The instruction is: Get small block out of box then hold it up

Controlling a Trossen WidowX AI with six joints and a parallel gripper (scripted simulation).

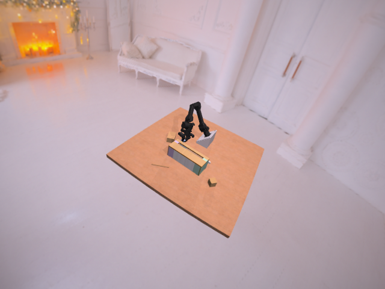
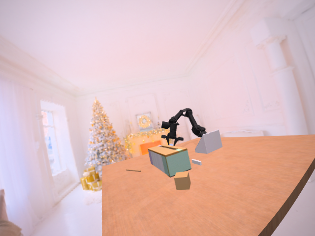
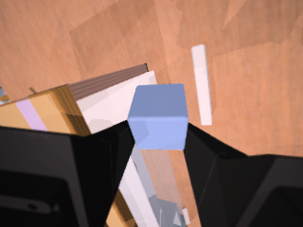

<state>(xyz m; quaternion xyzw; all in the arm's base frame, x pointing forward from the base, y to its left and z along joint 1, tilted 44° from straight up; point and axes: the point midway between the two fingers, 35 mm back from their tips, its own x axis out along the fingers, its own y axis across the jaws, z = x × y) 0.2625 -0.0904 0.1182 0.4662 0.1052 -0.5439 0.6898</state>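
My gripper tip is now 10 mm to the left of the small blue block, 10 mm below it and 10 mm past it. From my gripper tip the other things lie so: tan cube 470 mm to the left, 220 mm ahead, 60 mm below; then thin stick 340 mm ahead, 80 mm below, 20 mm to the right.
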